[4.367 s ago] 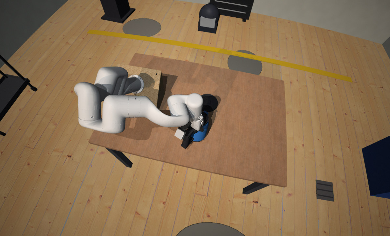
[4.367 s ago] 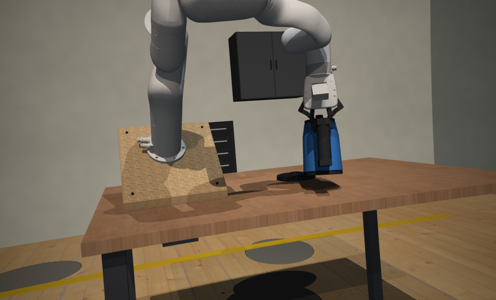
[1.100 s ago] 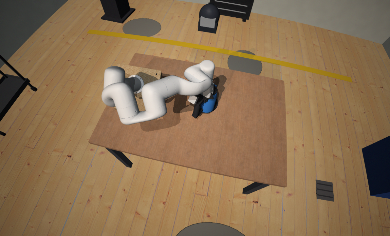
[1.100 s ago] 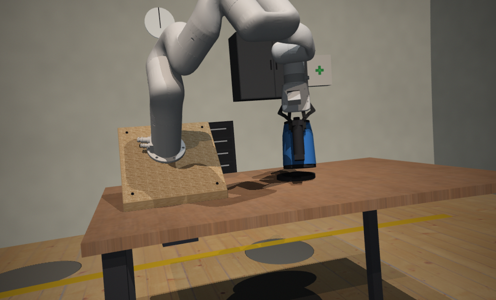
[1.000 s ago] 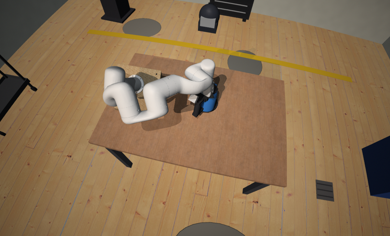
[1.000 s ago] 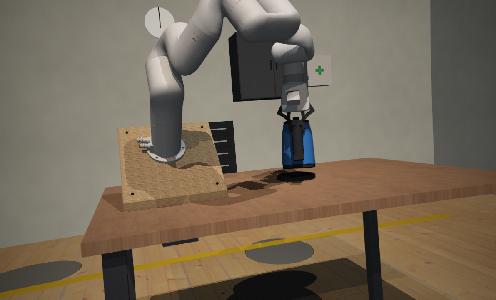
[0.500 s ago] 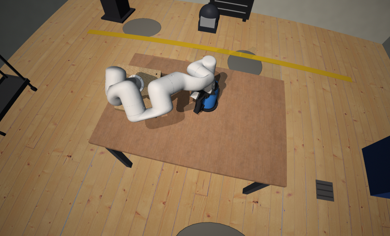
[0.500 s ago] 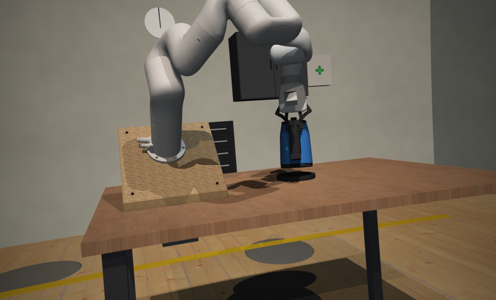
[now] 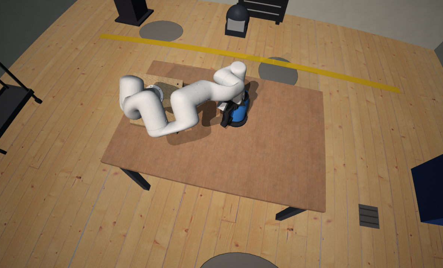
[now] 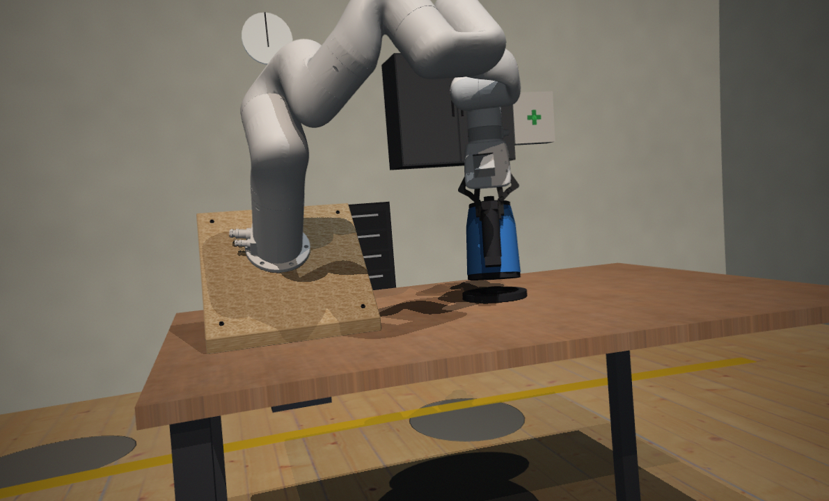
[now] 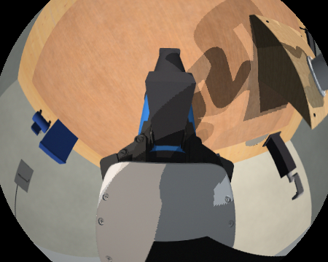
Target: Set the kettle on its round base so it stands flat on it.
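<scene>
My hand is 60 mm above the blue kettle, 20 mm to the right of it and 10 mm short of it. The rest, counted from my hand: round black base (190 mm below, 60 mm to the left, 20 mm ahead).
</scene>
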